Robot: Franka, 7 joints.
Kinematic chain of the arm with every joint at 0, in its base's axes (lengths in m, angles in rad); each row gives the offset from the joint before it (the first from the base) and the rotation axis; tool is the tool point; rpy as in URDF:
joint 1: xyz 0 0 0.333 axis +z
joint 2: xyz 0 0 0 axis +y
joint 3: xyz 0 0 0.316 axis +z
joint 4: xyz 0.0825 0 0 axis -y
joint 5: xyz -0.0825 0 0.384 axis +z
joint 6: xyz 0 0 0 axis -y
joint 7: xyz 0.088 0 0 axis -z
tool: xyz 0 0 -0.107 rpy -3.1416 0 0
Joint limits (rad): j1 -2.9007..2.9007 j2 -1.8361..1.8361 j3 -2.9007..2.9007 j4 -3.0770..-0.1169 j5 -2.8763..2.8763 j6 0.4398..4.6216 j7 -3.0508..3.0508
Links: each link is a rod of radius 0.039 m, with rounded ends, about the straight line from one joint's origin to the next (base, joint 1, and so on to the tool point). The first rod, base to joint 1, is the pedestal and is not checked.
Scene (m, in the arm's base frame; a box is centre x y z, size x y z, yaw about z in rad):
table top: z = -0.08
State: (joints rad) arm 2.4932 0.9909 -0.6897 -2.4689 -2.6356 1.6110 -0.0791
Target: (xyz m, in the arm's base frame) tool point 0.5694 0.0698 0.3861
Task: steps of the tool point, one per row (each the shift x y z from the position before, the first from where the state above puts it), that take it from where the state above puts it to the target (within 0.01 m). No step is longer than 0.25 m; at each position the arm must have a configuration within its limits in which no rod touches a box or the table.
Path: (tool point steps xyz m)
1: 0.1721 0.0115 0.0701
2: 0.1692 -0.0644 0.0804
3: 0.1326 -0.1338 0.0877
4: 0.0681 -0.1819 0.0921

